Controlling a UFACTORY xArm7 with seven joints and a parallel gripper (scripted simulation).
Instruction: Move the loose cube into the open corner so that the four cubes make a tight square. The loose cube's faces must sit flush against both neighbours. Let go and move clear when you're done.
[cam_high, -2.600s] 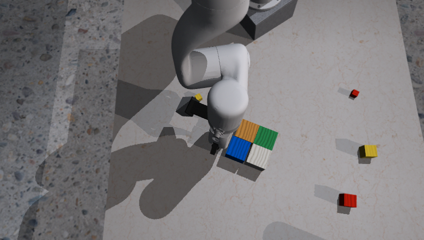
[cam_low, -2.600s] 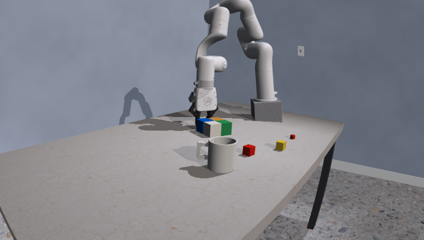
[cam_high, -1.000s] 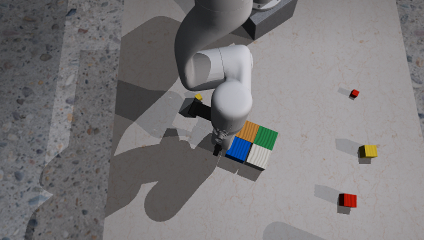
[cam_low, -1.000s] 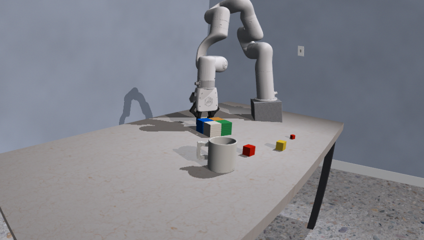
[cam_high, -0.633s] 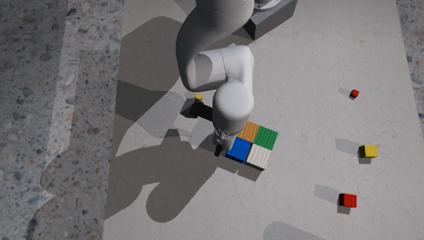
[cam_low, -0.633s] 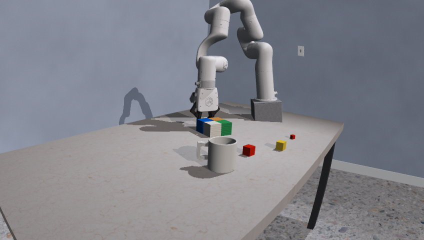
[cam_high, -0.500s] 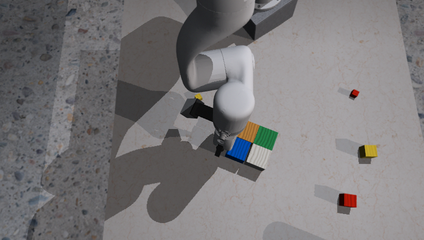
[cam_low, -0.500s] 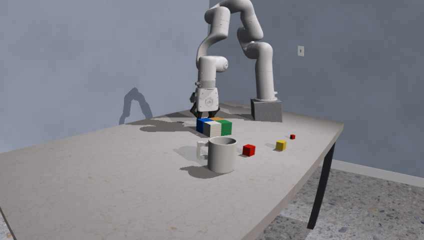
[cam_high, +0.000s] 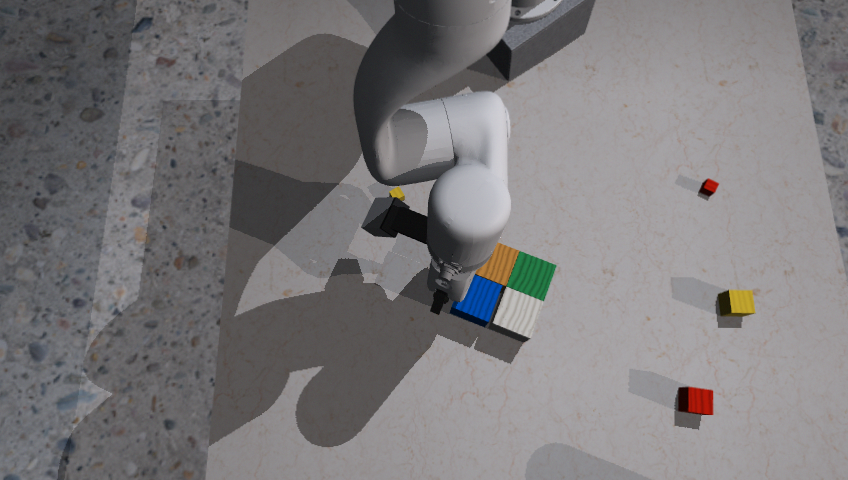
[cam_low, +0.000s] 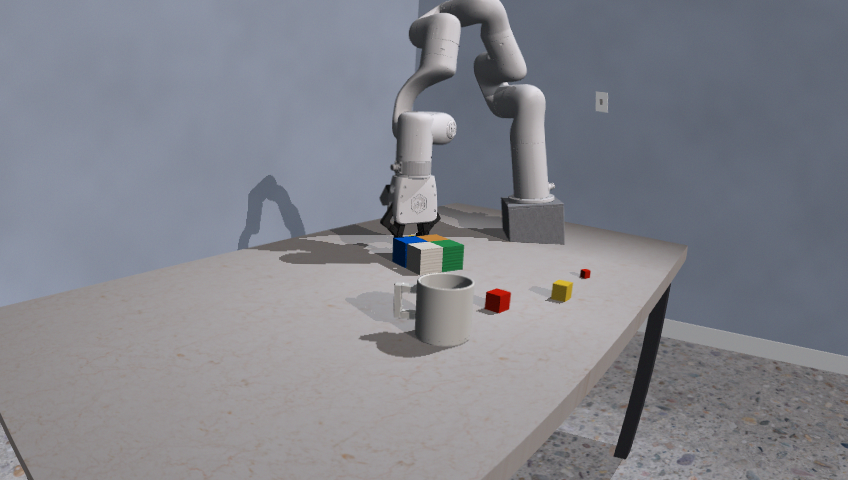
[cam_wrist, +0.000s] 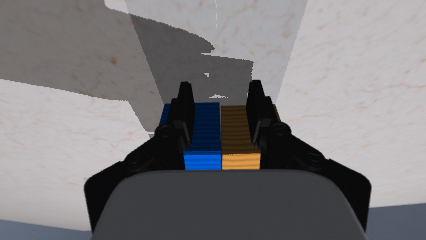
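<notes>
Now: hand 5 cm short of the white cube and 9 cm to the right of it. From my hand the other things lie so: small yellow cube (10 cm behind, 10 cm to the right, 2 cm below); then red cube (11 cm ahead, 33 cm to the left, 1 cm below).
</notes>
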